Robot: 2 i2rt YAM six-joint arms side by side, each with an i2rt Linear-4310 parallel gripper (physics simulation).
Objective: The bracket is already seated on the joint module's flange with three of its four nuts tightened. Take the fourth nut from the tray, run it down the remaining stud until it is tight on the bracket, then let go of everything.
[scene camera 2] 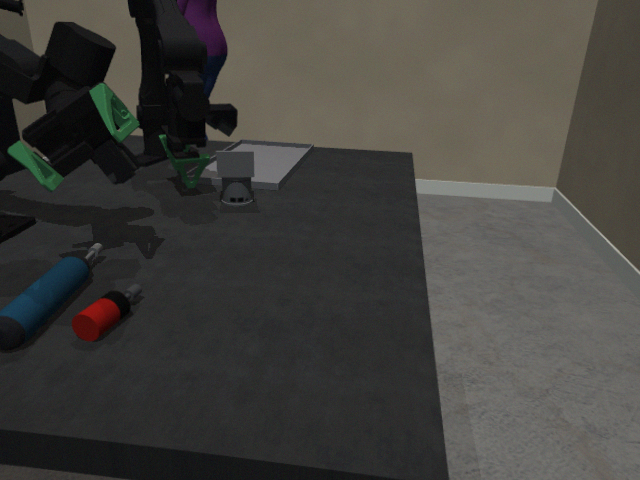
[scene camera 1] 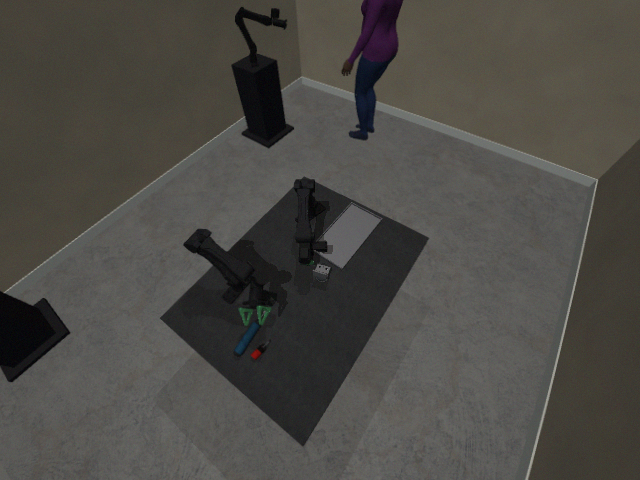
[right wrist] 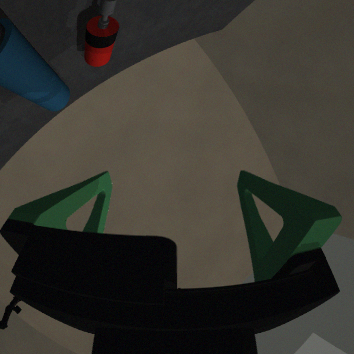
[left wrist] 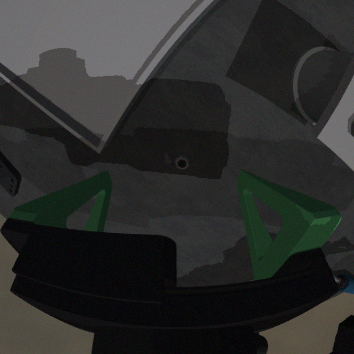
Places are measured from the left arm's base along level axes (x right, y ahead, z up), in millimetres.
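Where they show: left gripper, fingertip midpoint: [scene camera 2: 184,178] [left wrist: 173,177]; right gripper, fingertip midpoint: [scene camera 2: 82,163] [scene camera 1: 253,325] [right wrist: 174,177]; left arm's base, origin of the base link: [scene camera 2: 158,157] [scene camera 1: 310,214]; right arm's base, origin of the base link: [scene camera 1: 239,286].
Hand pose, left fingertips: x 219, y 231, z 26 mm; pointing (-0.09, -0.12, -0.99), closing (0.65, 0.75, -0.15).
Each offset is from my left fingertips to the top centre of the thing.
The small dark-centred ring of a nut @(dy +1, dx +3, dz -21 mm) [left wrist: 182,163] lies on the table outside the tray @(dy +27, dx -276, dz -10 mm) [scene camera 1: 353,229] [scene camera 2: 266,161] [left wrist: 110,25], near its corner. My left gripper [scene camera 2: 189,178] [left wrist: 173,177] is open above the table, its fingers either side of the nut in the left wrist view and touching nothing. The joint module @(dy +133, dx +15, dz +48 mm) [scene camera 2: 236,191] stands upright beside the tray, with the pale bracket [scene camera 1: 322,268] [scene camera 2: 235,163] [left wrist: 341,122] on top. Its studs and tightened nuts are too small or hidden to tell. My right gripper [scene camera 1: 254,321] [scene camera 2: 87,160] [right wrist: 174,177] is open and empty, far from the module.
A blue-handled tool @(dy +129, dx +461, dz +15 mm) [scene camera 1: 246,338] [scene camera 2: 46,294] [right wrist: 30,75] and a red-handled tool @(dy +223, dx +473, dz +8 mm) [scene camera 1: 256,352] [scene camera 2: 98,317] [right wrist: 99,52] lie on the table near my right gripper. A person [scene camera 1: 379,46] [scene camera 2: 209,36] stands beyond the table. A dark pedestal [scene camera 1: 262,98] bears another arm.
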